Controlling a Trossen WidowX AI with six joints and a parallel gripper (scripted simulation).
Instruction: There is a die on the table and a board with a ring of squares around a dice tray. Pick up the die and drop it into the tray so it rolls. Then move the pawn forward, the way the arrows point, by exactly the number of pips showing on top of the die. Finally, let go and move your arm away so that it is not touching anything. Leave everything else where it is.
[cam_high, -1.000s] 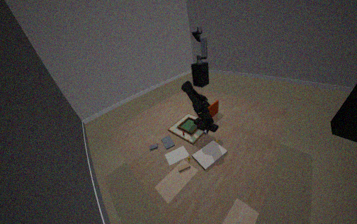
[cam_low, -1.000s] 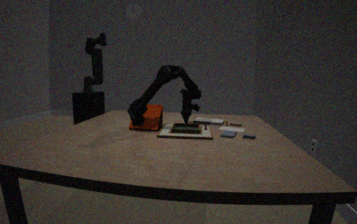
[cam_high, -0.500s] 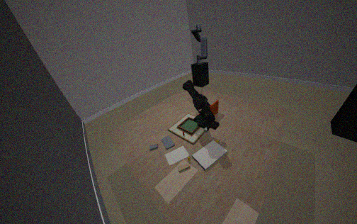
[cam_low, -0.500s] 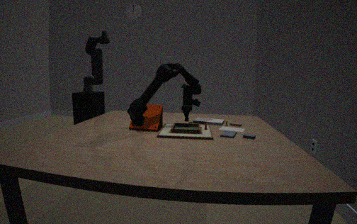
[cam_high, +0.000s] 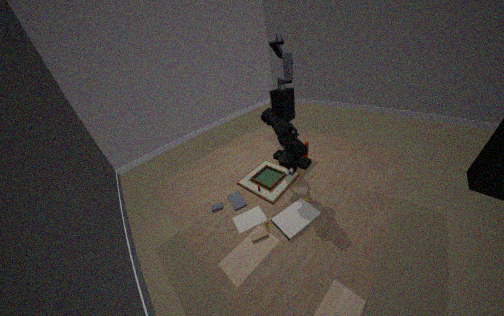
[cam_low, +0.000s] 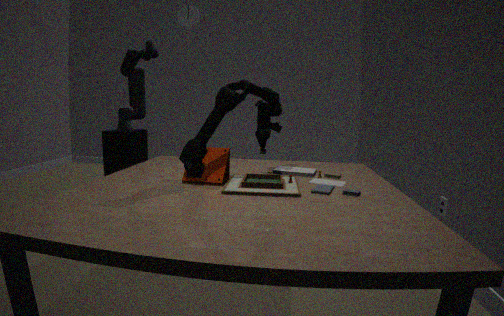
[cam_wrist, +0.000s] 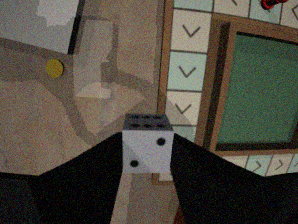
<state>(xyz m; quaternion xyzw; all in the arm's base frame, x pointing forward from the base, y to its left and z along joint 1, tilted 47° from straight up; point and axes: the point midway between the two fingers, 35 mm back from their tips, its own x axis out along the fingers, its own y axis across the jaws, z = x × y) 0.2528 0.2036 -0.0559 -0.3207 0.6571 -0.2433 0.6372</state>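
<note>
The red pawn is 140 mm ahead of my gripper tip, 130 mm to the right of it and 90 mm below it. Also, from my gripper tip: white die (right at my gripper tip); then green dice tray (30 mm ahead, 160 mm to the right, 110 mm below).
</note>
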